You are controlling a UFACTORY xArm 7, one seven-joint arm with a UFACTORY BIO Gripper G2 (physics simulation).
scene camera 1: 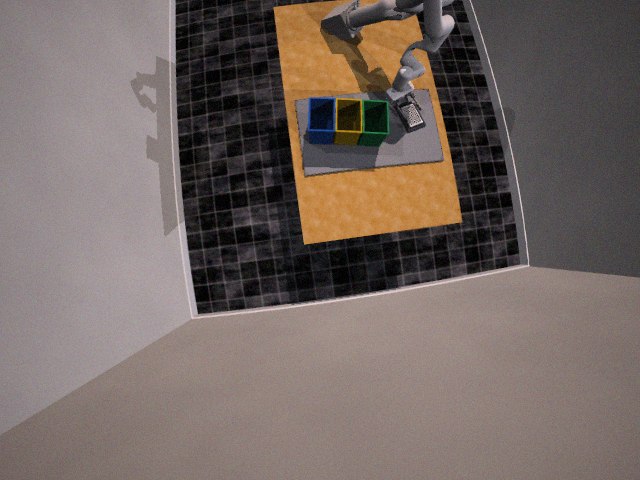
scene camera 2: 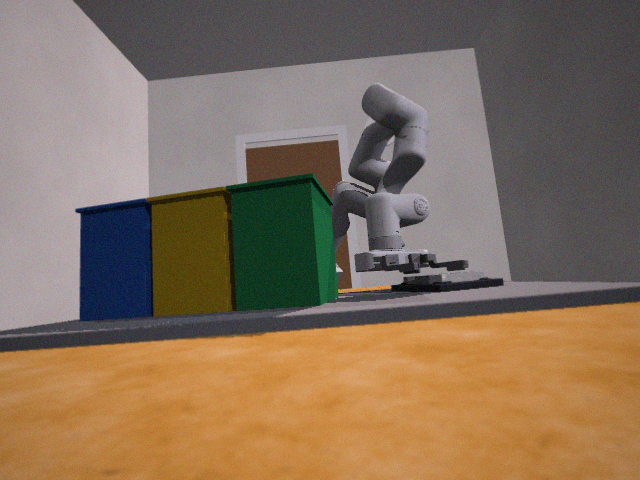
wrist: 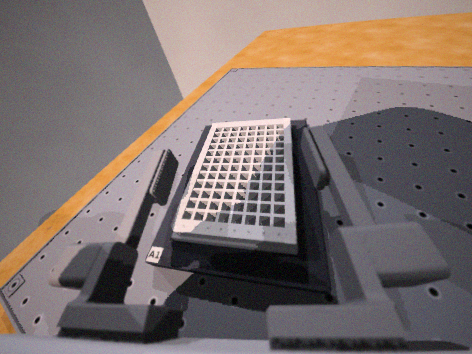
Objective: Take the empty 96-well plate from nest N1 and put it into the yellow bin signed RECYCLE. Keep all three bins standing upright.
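Frame: origin at the arm's base, x ahead, y left, z up, level; metres.
Seen in the pictures: hand, tool point: (scene camera 1: 411, 111) (scene camera 2: 434, 266) (wrist: 234, 166); arm's base, link origin: (scene camera 1: 354, 18).
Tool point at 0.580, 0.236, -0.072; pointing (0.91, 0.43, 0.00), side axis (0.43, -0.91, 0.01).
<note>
Pixels of each thing's top centre, then the offset from my tool point to it, as dx, dy, dz. Level surfaces: height alone.
- white 96-well plate, top centre: (wrist: 240, 163) (scene camera 2: 440, 274) (scene camera 1: 411, 114) +0.016, +0.004, -0.014
- yellow bin, top centre: (scene camera 2: 214, 205) (scene camera 1: 349, 115) +0.061, -0.388, +0.140
- green bin, top centre: (scene camera 2: 286, 195) (scene camera 1: 375, 116) +0.084, -0.257, +0.140
- blue bin, top centre: (scene camera 2: 149, 214) (scene camera 1: 321, 114) +0.039, -0.519, +0.140
- grey perforated board, surface height: dz -0.040
- orange table, surface height: dz -0.053
The white 96-well plate (scene camera 1: 412, 114) (scene camera 2: 444, 277) (wrist: 235, 175) lies flat in a dark nest (scene camera 2: 491, 283) (wrist: 315, 267) on the grey board. My gripper (scene camera 1: 408, 104) (scene camera 2: 439, 266) (wrist: 240, 167) is partly open, with a finger on either side of the plate. In the wrist view a gap shows between each finger pad and the plate; the fingertips' exact height is hard to tell. The yellow bin (scene camera 1: 347, 137) (scene camera 2: 191, 253) stands upright between the other two bins, its top open. Its sign does not show.
A green bin (scene camera 1: 374, 139) (scene camera 2: 273, 248) stands upright between the yellow bin and the nest. A blue bin (scene camera 1: 321, 137) (scene camera 2: 116, 263) stands upright on the yellow bin's other side. The grey perforated board (scene camera 1: 413, 149) (wrist: 280, 90) lies on the orange table (scene camera 1: 382, 201) (scene camera 2: 320, 403).
</note>
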